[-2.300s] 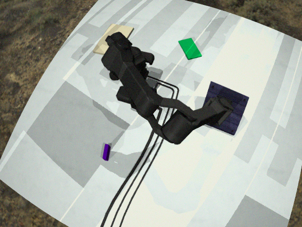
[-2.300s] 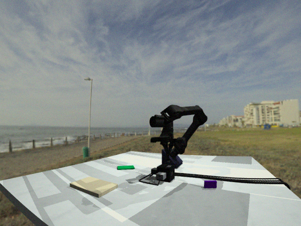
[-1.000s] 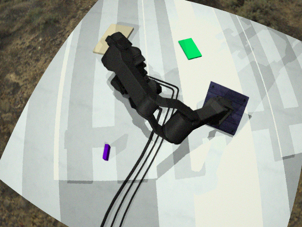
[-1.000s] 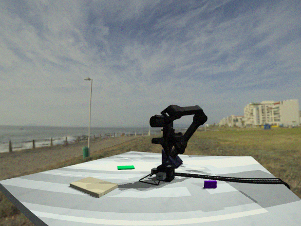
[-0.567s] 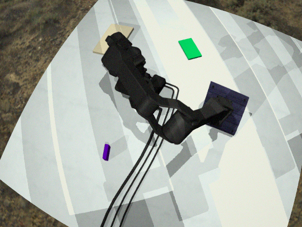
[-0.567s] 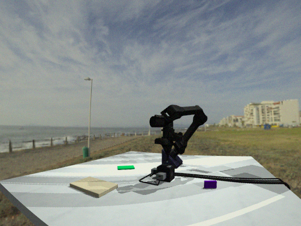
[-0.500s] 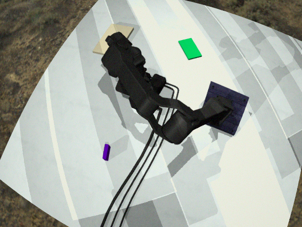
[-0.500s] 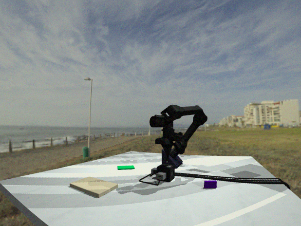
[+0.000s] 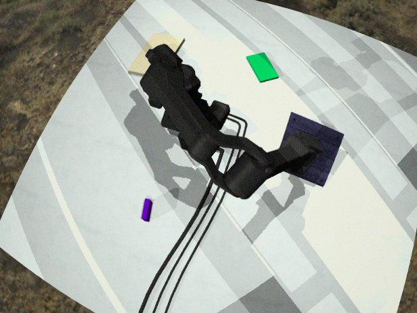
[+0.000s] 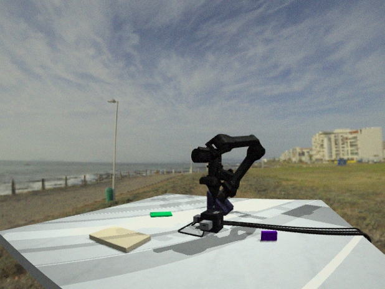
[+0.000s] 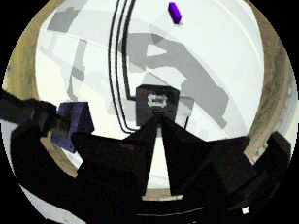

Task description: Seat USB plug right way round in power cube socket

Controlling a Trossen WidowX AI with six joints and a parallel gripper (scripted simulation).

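My gripper tip is 2 cm above the USB plug. From my gripper tip the other things lie so: green card (8 cm behind, 34 cm to the right, 13 cm below); purple block (4 cm ahead, 23 cm to the left, 12 cm below); tan slab (28 cm ahead, 27 cm to the right, 13 cm below).
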